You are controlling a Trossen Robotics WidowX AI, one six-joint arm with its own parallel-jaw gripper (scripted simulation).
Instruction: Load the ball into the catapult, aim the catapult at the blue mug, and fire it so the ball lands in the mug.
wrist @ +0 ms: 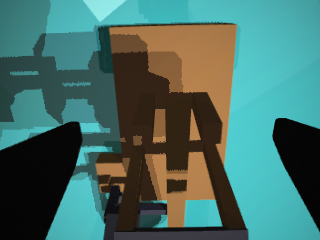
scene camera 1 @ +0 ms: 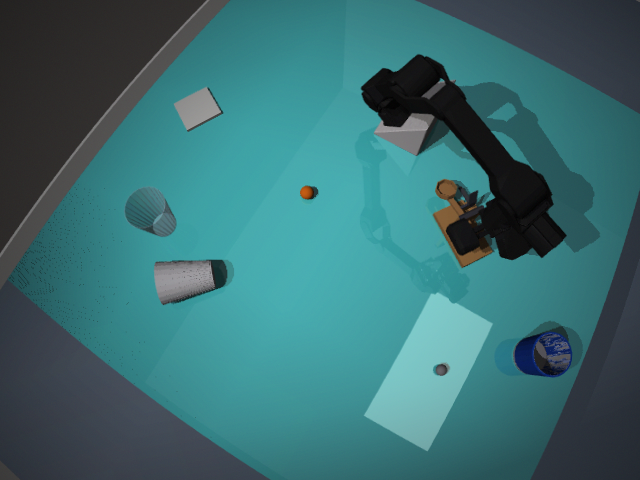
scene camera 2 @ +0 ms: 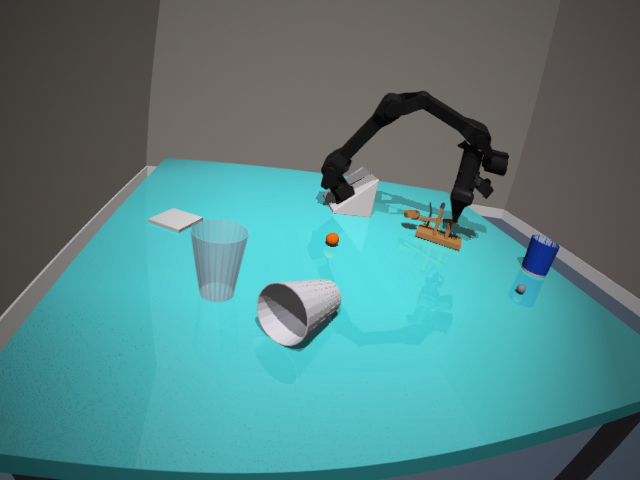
My gripper (scene camera 1: 479, 234) is open, holding nothing. I also see a blue mug (scene camera 1: 549, 354), a clear cup (scene camera 2: 218, 245), a flat grey tile (scene camera 1: 198, 108), a wooden catapult (scene camera 1: 446, 189) and a white cup (scene camera 2: 288, 311).
The blue mug also shows in scene camera 2 (scene camera 2: 541, 252). The clear cup is seen too in scene camera 1 (scene camera 1: 146, 209). The flat grey tile is seen too in scene camera 2 (scene camera 2: 173, 219). The wrist view misses the blue mug: it is out of frame. The wrist view does not show the clear cup: it is out of frame.
